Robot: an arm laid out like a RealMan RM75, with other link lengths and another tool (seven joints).
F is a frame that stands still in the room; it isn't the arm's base.
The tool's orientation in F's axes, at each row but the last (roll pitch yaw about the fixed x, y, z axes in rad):
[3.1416 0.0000 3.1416]
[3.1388 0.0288 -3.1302]
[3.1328 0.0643 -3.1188]
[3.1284 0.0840 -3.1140]
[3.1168 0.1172 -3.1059]
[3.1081 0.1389 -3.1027]
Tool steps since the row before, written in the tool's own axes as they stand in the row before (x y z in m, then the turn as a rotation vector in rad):
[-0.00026 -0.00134 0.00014 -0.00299 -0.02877 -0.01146]
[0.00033 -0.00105 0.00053 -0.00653 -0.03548 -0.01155]
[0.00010 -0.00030 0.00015 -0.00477 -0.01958 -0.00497]
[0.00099 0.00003 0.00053 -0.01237 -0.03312 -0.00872]
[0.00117 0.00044 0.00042 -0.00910 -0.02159 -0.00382]
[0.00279 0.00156 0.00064 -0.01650 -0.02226 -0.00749]
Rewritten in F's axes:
[0.00026 -0.00134 -0.00014 0.00299 -0.02877 0.01146]
[-0.00030 -0.00105 -0.00054 0.00660 -0.03544 0.01163]
[-0.00008 -0.00030 -0.00016 0.00490 -0.01952 0.00509]
[-0.00094 0.00001 -0.00061 0.01254 -0.03290 0.00929]
[-0.00113 0.00041 -0.00054 0.00942 -0.02136 0.00433]
[-0.00274 0.00148 -0.00097 0.01627 -0.02188 0.00896]

